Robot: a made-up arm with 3 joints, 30 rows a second.
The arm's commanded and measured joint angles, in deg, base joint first. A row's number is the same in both.
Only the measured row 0 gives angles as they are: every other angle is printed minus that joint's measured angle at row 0.
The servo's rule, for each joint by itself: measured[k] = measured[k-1] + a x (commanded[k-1-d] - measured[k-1]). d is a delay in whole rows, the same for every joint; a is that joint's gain. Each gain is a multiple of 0.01, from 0.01 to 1. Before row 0 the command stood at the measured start. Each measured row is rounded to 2 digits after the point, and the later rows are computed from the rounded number. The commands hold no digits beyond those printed.
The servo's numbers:
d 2
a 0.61 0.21 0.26
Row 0, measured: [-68.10 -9.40 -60.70]
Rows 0 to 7, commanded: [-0.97 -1.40 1.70]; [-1.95 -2.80 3.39]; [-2.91 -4.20 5.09]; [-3.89 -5.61 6.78]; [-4.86 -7.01 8.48]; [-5.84 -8.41 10.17]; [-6.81 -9.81 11.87]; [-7.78 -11.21 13.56]
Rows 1 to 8, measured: [0.00 0.00 0.00]; [0.00 0.00 0.00]; [-0.59 -0.29 0.44]; [-1.42 -0.82 1.21]; [-2.33 -1.53 2.22]; [-3.28 -2.39 3.41]; [-4.24 -3.36 4.73]; [-5.22 -4.42 6.14]
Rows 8 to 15, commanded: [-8.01 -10.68 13.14]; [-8.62 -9.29 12.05]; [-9.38 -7.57 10.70]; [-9.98 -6.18 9.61]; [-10.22 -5.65 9.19]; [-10.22 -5.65 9.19]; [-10.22 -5.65 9.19]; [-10.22 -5.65 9.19]
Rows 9 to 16, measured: [-6.19 -5.55 7.63]; [-7.16 -6.74 9.17]; [-7.68 -7.57 10.20]; [-8.25 -7.93 10.68]; [-8.94 -7.85 10.69]; [-9.57 -7.50 10.41]; [-9.97 -7.11 10.09]; [-10.12 -6.80 9.86]
